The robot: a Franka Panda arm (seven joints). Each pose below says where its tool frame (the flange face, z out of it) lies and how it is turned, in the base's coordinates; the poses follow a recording.
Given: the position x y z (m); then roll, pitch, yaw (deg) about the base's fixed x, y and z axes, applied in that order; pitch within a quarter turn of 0, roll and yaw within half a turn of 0.
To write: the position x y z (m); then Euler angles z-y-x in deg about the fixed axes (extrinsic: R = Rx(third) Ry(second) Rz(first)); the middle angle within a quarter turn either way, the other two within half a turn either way. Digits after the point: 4 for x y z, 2 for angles.
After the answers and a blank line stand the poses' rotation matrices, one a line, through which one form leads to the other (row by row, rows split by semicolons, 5 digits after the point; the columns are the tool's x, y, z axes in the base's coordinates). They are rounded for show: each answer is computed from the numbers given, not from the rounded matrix.
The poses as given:
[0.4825 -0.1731 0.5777 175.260 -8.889 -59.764]
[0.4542 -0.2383 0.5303 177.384 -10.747 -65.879]
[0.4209 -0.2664 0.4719 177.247 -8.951 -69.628]
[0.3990 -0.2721 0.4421 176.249 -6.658 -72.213]
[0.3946 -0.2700 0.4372 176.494 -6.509 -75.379]
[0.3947 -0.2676 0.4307 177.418 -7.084 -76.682]
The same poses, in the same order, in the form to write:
[0.4825 -0.1731 0.5777 60.16 0.35 169.94]
[0.4542 -0.2383 0.5303 66.31 1.98 169.12]
[0.4209 -0.2664 0.4719 69.89 0.52 170.65]
[0.3990 -0.2721 0.4421 72.33 -1.54 172.52]
[0.3946 -0.2700 0.4372 75.47 -1.75 172.82]
[0.3947 -0.2676 0.4307 76.78 -0.89 172.51]

0.49751 -0.86743 0.00615; -0.85358 -0.49081 -0.17465; 0.15452 0.08164 -0.98461
0.40150 -0.91521 0.03447; -0.89668 -0.40047 -0.18867; 0.18647 0.04484 -0.98144
0.34387 -0.93897 0.00907; -0.92604 -0.34071 -0.16241; 0.15559 0.04745 -0.98668
0.30342 -0.95248 -0.02695; -0.94578 -0.29760 -0.13015; 0.11594 0.06498 -0.99113
0.25080 -0.96756 -0.03061; -0.96138 -0.24524 -0.12492; 0.11336 0.06076 -0.99169
0.22860 -0.97340 -0.01546; -0.96568 -0.22472 -0.13026; 0.12332 0.04471 -0.99136

